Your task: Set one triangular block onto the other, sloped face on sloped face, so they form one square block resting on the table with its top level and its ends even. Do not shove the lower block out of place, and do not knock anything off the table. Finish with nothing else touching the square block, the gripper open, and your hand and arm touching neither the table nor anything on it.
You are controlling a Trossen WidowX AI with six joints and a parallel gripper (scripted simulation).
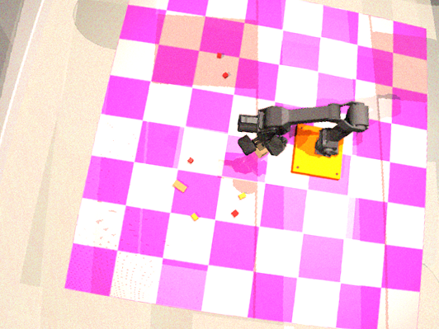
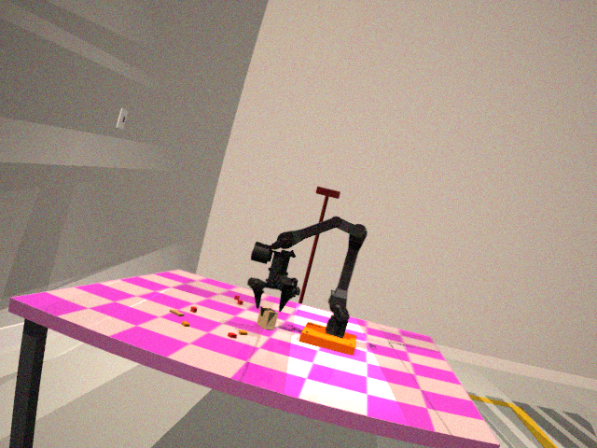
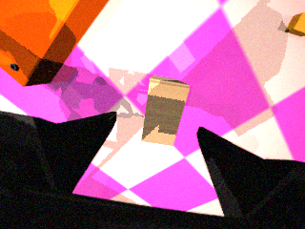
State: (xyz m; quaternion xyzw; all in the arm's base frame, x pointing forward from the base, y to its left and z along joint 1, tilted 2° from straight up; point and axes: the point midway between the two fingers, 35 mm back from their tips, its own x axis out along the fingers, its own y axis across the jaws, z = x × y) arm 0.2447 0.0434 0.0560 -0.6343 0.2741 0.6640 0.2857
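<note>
Now: gripper tip 10 mm short of the triangular block and 10 mm above it. From my gripper tip the other things lie so: tan bar (250 mm ahead, 210 mm to the left, 60 mm below).
</note>
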